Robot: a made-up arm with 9 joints. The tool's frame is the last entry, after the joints. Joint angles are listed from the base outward.
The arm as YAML. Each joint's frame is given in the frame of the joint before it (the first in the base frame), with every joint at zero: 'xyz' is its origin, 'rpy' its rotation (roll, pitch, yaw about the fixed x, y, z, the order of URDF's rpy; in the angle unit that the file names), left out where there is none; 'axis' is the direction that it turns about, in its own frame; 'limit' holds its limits. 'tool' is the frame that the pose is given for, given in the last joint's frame.
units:
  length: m
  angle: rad
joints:
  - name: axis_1
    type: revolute
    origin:
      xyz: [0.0, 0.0, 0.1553]
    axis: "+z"
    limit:
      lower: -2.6
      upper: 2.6
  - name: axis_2
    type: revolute
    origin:
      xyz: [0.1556, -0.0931, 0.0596]
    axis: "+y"
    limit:
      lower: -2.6
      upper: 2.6
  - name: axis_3
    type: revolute
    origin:
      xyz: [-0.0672, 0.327, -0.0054]
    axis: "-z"
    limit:
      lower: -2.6
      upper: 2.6
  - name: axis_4
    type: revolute
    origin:
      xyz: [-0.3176, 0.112, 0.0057]
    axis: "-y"
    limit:
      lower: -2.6
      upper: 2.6
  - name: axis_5
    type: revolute
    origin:
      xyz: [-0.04, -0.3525, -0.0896]
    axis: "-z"
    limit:
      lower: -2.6
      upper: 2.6
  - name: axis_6
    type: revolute
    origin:
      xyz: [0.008, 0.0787, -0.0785]
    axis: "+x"
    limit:
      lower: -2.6
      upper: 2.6
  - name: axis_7
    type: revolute
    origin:
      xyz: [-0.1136, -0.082, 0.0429]
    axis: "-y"
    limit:
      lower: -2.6
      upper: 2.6
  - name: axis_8
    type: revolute
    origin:
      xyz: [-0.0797, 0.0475, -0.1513]
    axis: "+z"
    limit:
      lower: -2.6
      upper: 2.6
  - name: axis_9
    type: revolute
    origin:
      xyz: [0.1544, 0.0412, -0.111]
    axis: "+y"
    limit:
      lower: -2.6
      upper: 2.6
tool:
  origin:
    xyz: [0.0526, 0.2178, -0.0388]
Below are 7 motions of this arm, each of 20 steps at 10 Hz.
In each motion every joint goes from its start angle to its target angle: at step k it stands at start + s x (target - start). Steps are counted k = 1, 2, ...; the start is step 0. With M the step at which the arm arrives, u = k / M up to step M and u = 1 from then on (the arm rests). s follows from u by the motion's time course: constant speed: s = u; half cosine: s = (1 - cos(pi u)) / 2; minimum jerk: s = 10 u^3 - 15 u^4 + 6 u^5.
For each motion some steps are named. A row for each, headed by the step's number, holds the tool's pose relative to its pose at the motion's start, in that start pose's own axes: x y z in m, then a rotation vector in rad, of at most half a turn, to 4 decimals.
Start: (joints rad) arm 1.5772 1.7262 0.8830 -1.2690 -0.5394 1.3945 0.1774 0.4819 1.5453
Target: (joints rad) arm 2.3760 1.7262 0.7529 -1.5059 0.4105 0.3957 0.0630 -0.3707 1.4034
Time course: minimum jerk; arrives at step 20
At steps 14, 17, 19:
14: -0.2007 -0.7699 0.5248 0.8351 -1.1480 -1.1639
17: -0.3319 -0.8282 0.5465 1.0342 -1.4171 -1.2441
19: -0.3560 -0.8362 0.5470 1.0735 -1.4687 -1.2539

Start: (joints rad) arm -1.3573 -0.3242 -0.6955 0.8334 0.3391 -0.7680 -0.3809 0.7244 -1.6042
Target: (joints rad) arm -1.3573 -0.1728 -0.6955 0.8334 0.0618 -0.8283 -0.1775 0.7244 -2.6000
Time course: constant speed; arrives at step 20
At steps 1, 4, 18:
1: -0.0007 -0.0017 0.0067 0.0112 -0.0552 0.0123
4: -0.0032 -0.0074 0.0272 0.0487 -0.2217 0.0450
18: -0.0300 -0.0476 0.1197 0.2861 -1.0126 0.1023

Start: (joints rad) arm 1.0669 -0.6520 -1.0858 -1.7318 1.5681 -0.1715 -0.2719 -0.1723 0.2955
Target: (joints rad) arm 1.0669 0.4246 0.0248 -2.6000 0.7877 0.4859 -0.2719 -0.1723 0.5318
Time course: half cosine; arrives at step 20
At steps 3, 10, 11, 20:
3: -0.0368 -0.0371 -0.0528 -0.0978 0.0362 0.0700
10: -0.2789 -0.6016 -0.2174 -0.9705 0.4979 0.4784
11: -0.3054 -0.7190 -0.1787 -1.1328 0.6089 0.5028
20: -0.3979 -1.1299 0.3374 -1.9675 1.3151 0.2288

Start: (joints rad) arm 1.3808 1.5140 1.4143 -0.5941 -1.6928 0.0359 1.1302 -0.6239 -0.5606
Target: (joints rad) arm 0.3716 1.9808 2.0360 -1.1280 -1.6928 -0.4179 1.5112 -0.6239 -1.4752
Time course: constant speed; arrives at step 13
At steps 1, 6, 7, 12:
1: 0.0545 0.0619 -0.0157 -0.0410 -0.1228 -0.0945
6: 0.3890 0.2593 -0.1025 -0.3953 -0.6936 -0.4480
7: 0.4614 0.2760 -0.1215 -0.4910 -0.7950 -0.4896
12: 0.8073 0.2564 -0.2247 -1.0387 -1.2114 -0.5162

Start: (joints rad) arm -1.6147 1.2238 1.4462 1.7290 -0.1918 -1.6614 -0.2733 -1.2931 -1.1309
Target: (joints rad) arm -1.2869 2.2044 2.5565 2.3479 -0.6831 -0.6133 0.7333 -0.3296 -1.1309
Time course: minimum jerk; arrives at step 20
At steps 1, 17, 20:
1: 0.0005 0.0009 0.0001 0.0015 -0.0005 -0.0026
17: 0.4538 -0.1235 0.4560 0.8440 -2.2006 -1.3839
20: 0.4425 -0.1316 0.4675 0.8356 -2.2988 -1.3719

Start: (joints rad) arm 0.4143 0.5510 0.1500 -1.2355 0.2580 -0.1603 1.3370 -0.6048 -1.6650
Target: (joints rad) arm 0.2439 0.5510 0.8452 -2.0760 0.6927 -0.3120 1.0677 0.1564 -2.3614
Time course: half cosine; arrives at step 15
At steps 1, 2, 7, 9, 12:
1: -0.0005 0.0020 0.0056 0.0038 0.0029 0.0113
2: -0.0015 0.0080 0.0224 0.0157 0.0124 0.0437
7: 0.0484 0.1041 0.2355 0.2195 0.2503 0.2743
9: 0.1309 0.1748 0.3228 0.3252 0.4280 0.2484
12: 0.2781 0.2776 0.3726 0.4082 0.6538 0.0870

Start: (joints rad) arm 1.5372 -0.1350 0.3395 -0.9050 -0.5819 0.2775 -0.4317 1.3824 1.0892
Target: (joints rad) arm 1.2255 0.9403 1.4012 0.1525 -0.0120 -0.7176 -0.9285 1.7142 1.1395
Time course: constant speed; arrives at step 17
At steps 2, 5, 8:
2: 0.0959 -0.0213 0.1612 0.1263 -0.0446 -0.1003
5: 0.1765 -0.0895 0.4409 0.3955 -0.1177 -0.2179
8: 0.1724 -0.2124 0.7247 0.7414 -0.2002 -0.2811

